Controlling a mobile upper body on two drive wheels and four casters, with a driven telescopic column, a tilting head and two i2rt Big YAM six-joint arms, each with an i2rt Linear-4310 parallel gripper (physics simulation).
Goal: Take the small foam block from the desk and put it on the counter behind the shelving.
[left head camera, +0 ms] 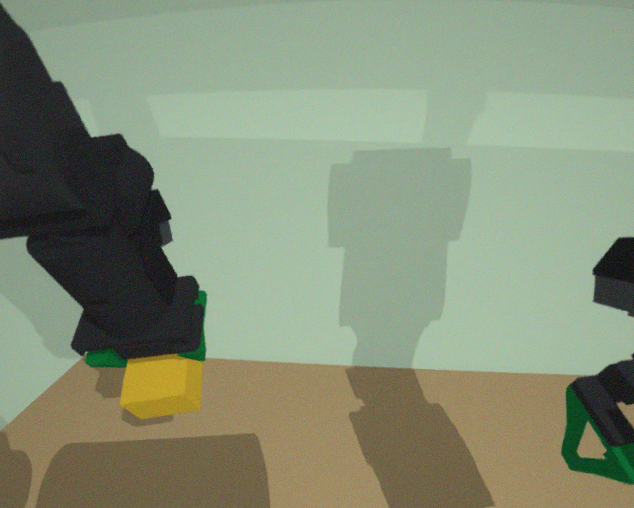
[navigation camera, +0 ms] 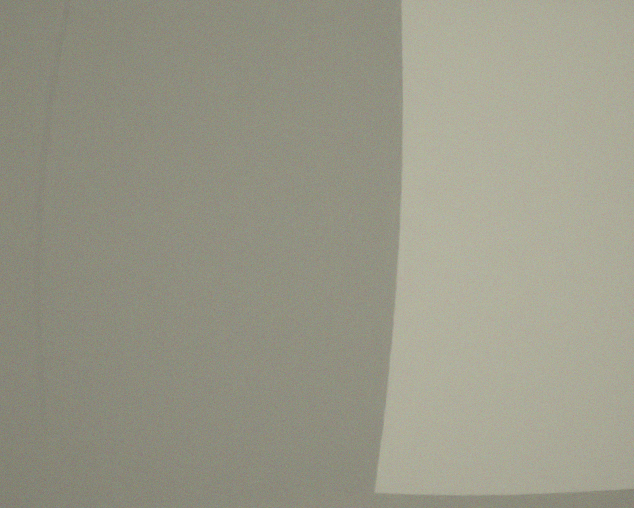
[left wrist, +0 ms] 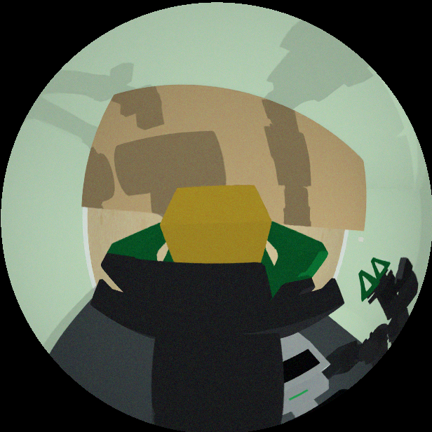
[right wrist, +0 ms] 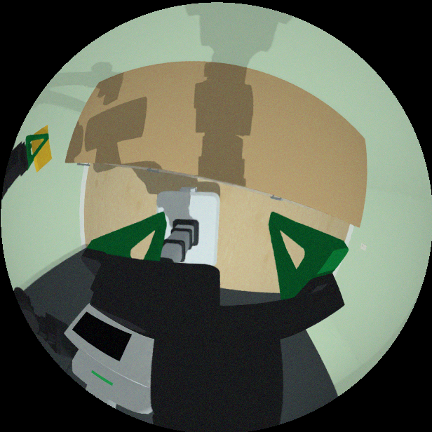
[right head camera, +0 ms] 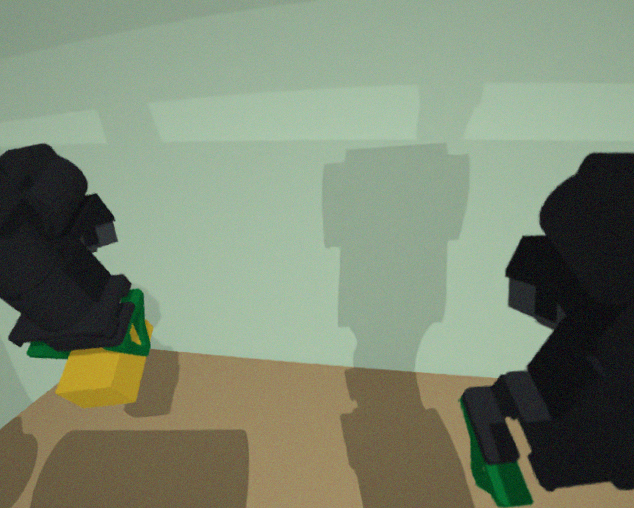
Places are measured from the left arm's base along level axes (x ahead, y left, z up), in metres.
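Pixels of known places: left gripper, between the fingertips: [left head camera: 176, 359] [right head camera: 123, 353]; right gripper, between the fingertips: [left head camera: 614, 451] [right head camera: 535, 470].
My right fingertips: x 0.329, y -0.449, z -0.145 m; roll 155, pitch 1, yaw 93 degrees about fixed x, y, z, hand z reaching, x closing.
Ahead of a thing's pixels: the offset from my right fingertips to its middle. "*": to the spot under its first point. Level surfaces: height alone.
The yellow foam block @[0.137 m ahead, 0.393 m left, 0.020 m up] [left head camera: 158, 383] [right head camera: 100, 373] [left wrist: 215, 220] [right wrist: 44, 156] is between the green fingers of my left gripper [left head camera: 153, 357] [right head camera: 97, 350], which is shut on it. The block is held in the air in front of the wooden counter top @[0.380 m down] [left head camera: 312, 423] [right head camera: 296, 412] [left wrist: 245, 140] [right wrist: 300, 140]; its height above the top is hard to tell. My right gripper [right wrist: 217, 217] is open and empty, at the right of both head views; in the right wrist view its green fingers stand wide apart over the floor, on the near side of the counter.
A pale green wall [left head camera: 264, 238] rises behind the counter. The robot's white base [right wrist: 205, 235] stands on the wooden floor [right wrist: 245, 240] close to the counter's front edge. Dark grey panels [left wrist: 110, 360] [right wrist: 312, 370] stand on the near side. The cabinet front @[* 0.110 m ahead, 0.173 m left, 1.060 m down] [navigation camera: 502, 238] fills much of the navigation view.
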